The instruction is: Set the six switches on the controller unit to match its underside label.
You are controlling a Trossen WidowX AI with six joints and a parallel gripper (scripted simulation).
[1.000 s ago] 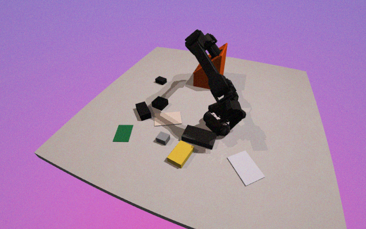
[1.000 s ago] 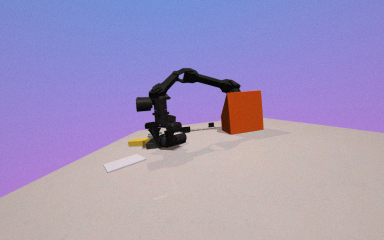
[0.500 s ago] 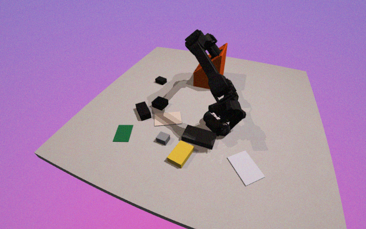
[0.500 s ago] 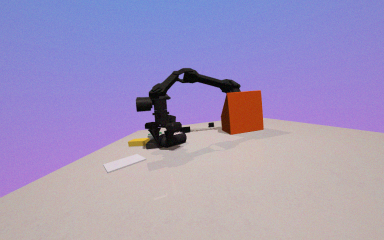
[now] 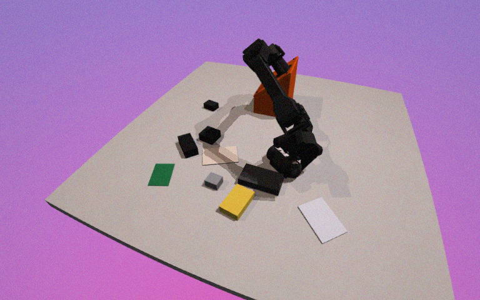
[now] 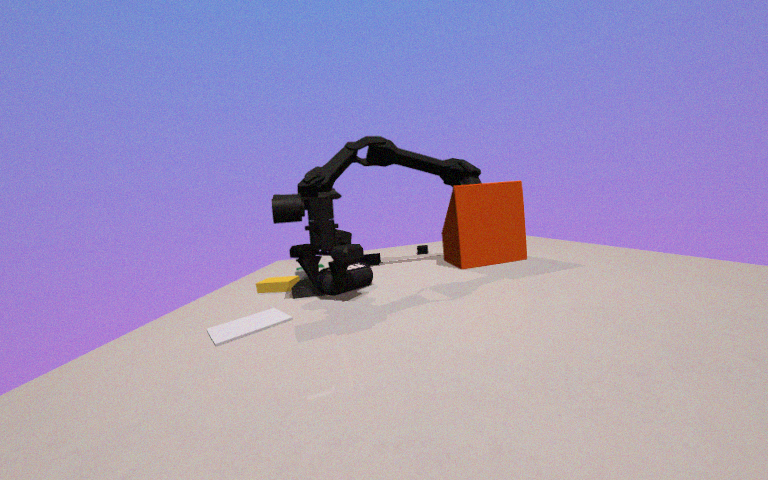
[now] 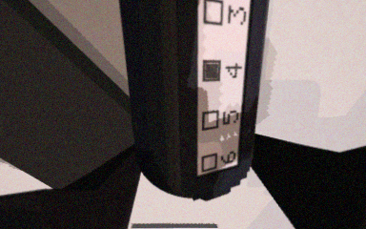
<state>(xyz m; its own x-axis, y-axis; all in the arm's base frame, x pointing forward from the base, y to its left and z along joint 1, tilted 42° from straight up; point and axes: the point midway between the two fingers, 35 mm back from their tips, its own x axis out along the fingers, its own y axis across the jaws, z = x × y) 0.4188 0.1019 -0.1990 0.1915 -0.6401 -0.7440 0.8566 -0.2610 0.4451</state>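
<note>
Now: gripper tip 70 mm short of the dark grey box, 90 mm to the left of it and 10 mm above it. Also, from my gripper tip: grey cube 150 mm ahead, 230 mm to the right, 10 mm below; beige card 30 mm ahead, 290 mm to the right, 20 mm below; yellow block 190 mm ahead, 120 mm to the right, 10 mm below.
</note>
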